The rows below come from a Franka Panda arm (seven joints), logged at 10 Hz.
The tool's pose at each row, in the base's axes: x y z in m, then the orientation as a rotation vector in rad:
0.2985, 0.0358, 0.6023, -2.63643, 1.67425, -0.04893
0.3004, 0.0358, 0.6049, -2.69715, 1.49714, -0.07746
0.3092, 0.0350, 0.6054, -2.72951, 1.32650, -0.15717
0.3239, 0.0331, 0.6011, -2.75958, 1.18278, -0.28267
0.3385, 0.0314, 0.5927, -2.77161, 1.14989, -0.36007
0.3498, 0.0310, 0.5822, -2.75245, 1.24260, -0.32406
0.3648, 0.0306, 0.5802, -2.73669, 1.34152, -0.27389
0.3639, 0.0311, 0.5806, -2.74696, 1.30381, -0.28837
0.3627, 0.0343, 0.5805, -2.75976, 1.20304, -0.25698
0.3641, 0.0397, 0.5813, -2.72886, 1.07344, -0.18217
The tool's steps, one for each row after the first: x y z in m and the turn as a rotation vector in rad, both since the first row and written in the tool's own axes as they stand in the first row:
0.0009, -0.0018, -0.0025, 0.04303, -0.00616, -0.11759
0.0053, -0.0094, -0.0027, 0.11248, 0.01195, -0.22563
0.0132, -0.0218, 0.0021, 0.17876, 0.06933, -0.31982
0.0208, -0.0340, 0.0110, 0.20117, 0.11582, -0.34295
0.0258, -0.0437, 0.0219, 0.17393, 0.10353, -0.28218
0.0325, -0.0570, 0.0245, 0.13517, 0.08749, -0.21951
0.0317, -0.0565, 0.0241, 0.14568, 0.09237, -0.24455
0.0283, -0.0567, 0.0241, 0.16420, 0.05792, -0.30771
0.0240, -0.0603, 0.0234, 0.21117, -0.02737, -0.37785

